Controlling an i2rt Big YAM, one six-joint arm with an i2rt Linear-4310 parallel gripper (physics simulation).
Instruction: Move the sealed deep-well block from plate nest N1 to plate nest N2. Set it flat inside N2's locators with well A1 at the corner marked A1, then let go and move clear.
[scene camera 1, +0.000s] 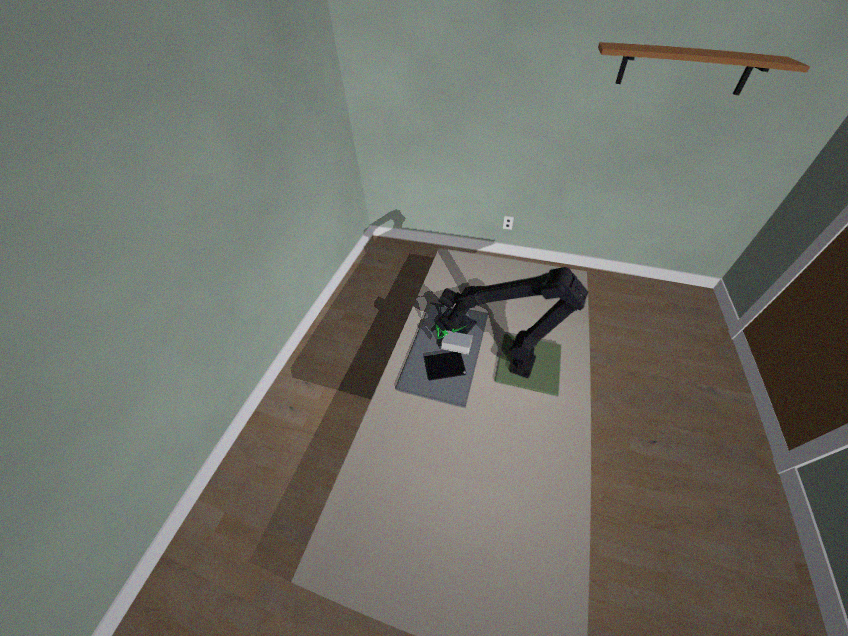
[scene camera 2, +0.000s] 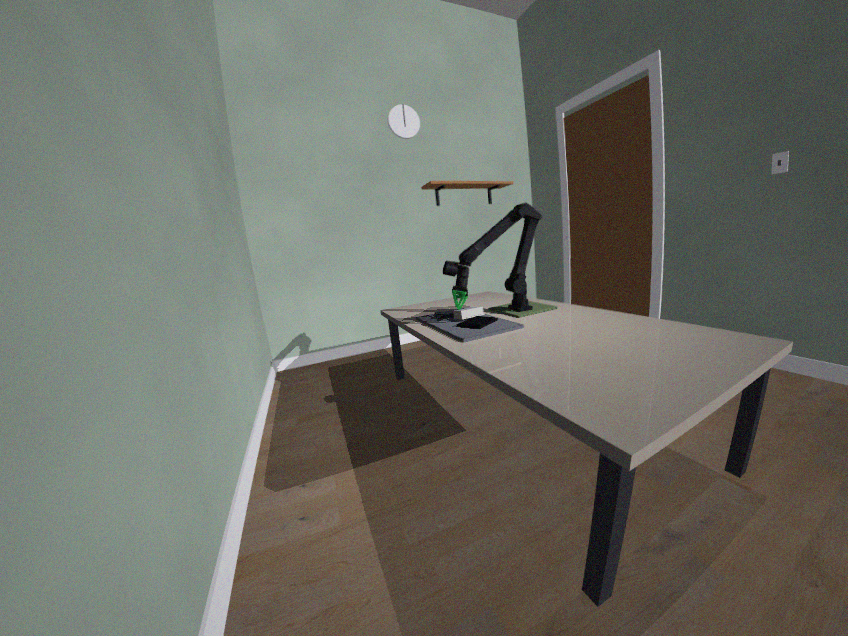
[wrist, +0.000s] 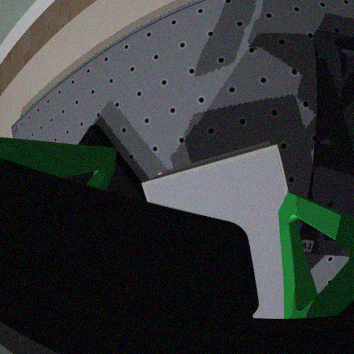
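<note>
The sealed deep-well block is a pale box with a flat white top. It sits on the grey perforated board. My gripper is open and low over the block, with one green finger on each side. The right finger is close to the block's edge and the left finger stands well apart from it. A small A1 label shows on the board behind the right finger. A black empty nest lies on the board nearer the table's front.
The arm's base stands on a green mat to the right of the board. A dark raised part lies on the board beyond the block. The beige table extends far forward.
</note>
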